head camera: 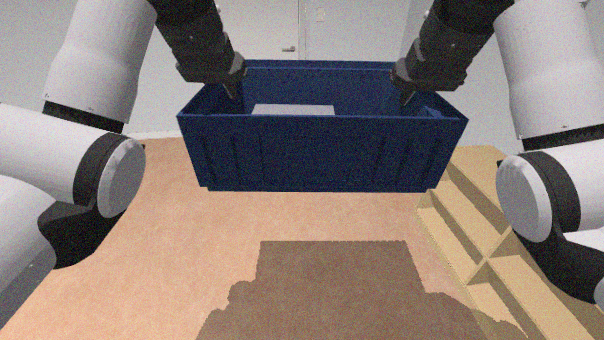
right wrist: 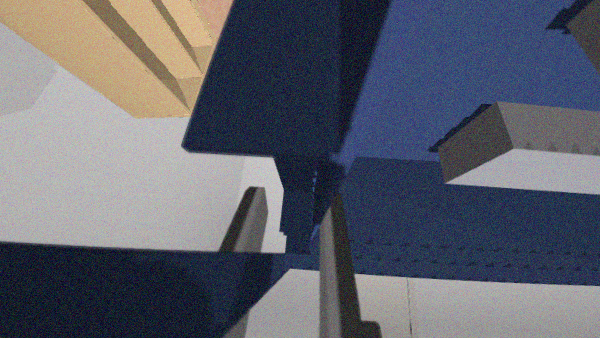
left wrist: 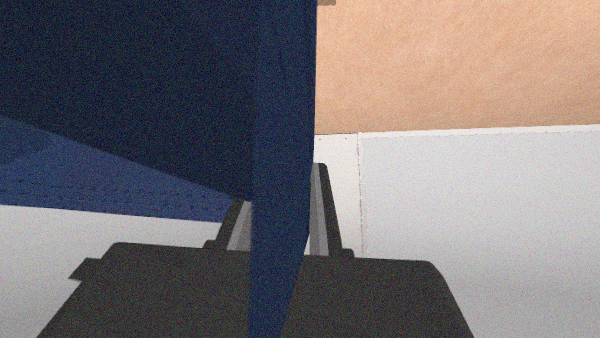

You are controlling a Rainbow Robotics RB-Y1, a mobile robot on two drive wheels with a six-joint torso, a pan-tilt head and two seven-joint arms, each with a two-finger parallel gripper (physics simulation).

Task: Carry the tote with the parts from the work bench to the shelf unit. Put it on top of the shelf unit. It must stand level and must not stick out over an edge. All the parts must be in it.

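Places are measured from the robot's base along level axes (x right, y back, z down), in metres.
Where they show: left gripper, between the fingertips: (head camera: 225, 94); right gripper, between the fingertips: (head camera: 410, 101) (right wrist: 293, 201).
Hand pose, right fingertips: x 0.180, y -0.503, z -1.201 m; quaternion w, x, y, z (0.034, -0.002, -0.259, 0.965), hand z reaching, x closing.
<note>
After its pixels a point has its place.
The blue tote (head camera: 320, 152) @(x 0.002, y -0.336, z -1.180 m) (left wrist: 282, 100) (right wrist: 270, 75) hangs level in the air in front of me, above the floor. My left gripper (head camera: 234, 92) @(x -0.193, y -0.503, z -1.204 m) (left wrist: 289, 170) @(x -0.193, y -0.503, z -1.204 m) is shut on its wall at the picture's left end. My right gripper (head camera: 406, 97) @(x 0.180, y -0.503, z -1.201 m) (right wrist: 293, 201) @(x 0.180, y -0.503, z -1.201 m) is shut on its wall at the other end. A pale, flat-topped part (head camera: 293, 109) @(x -0.059, y -0.554, z -1.155 m) shows inside the tote; a grey-white block (right wrist: 505, 145) @(x 0.036, y -0.517, z -1.149 m) and a piece of another part (right wrist: 585, 35) @(x 0.050, y -0.454, z -1.124 m) show in the right wrist view. The rest of the tote's inside is hidden. The wooden shelf unit (head camera: 484, 261) @(x 0.873, y -0.752, z -0.313 m) (right wrist: 135, 107) @(x 1.060, y -1.305, z -0.611 m) stands at the right, lower than the tote, partly behind my right arm.
The reddish-tan floor (head camera: 165, 240) @(x -1.003, y -0.987, z -0.001 m) (left wrist: 450, 65) @(x -1.343, y -1.394, z -0.001 m) lies under the tote and carries the shadow of the tote and arms. A wall with a door (head camera: 265, 30) @(x -0.518, y -2.614, z -1.091 m) stands behind the tote. The shelf unit's open compartments face the floor area at the picture's lower right.
</note>
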